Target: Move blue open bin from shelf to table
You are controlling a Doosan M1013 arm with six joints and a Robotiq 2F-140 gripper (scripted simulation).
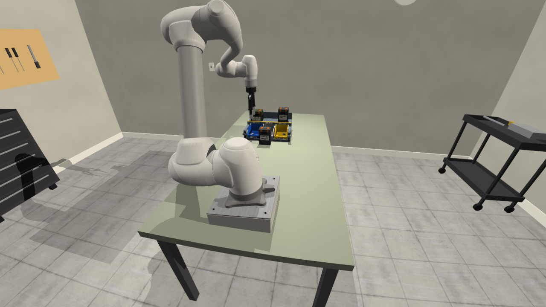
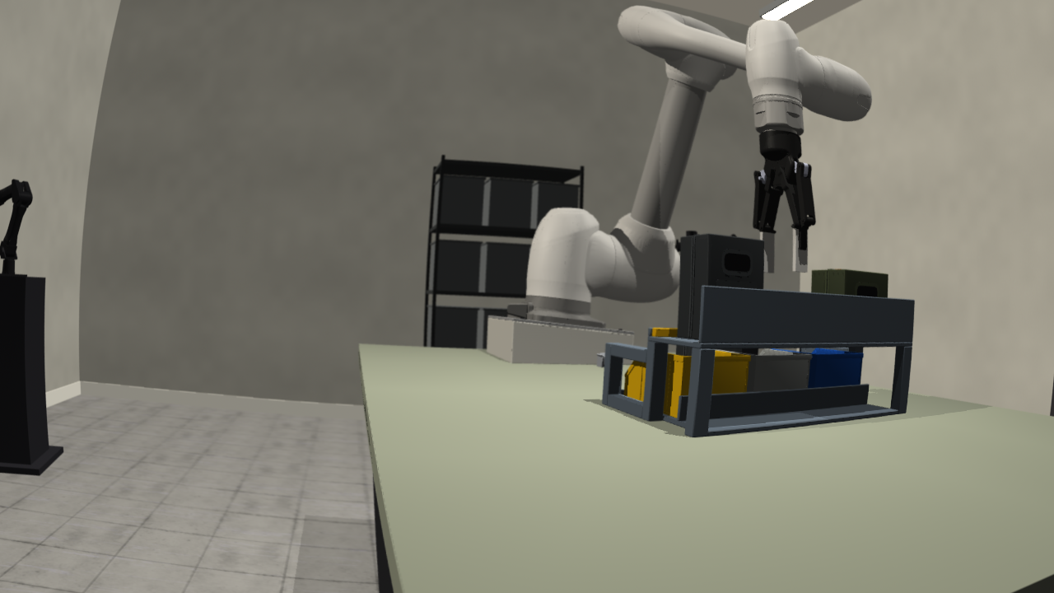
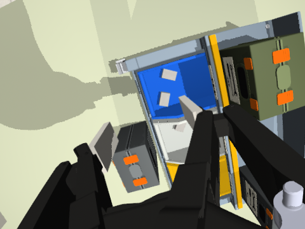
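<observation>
My hand is 80 mm short of the blue open bin, 10 mm to the left of it and 180 mm above it. The rest, counted from my hand: yellow bin 50 mm ahead, 230 mm to the right, 180 mm below; grey bin 60 mm ahead, 120 mm to the right, 180 mm below.
</observation>
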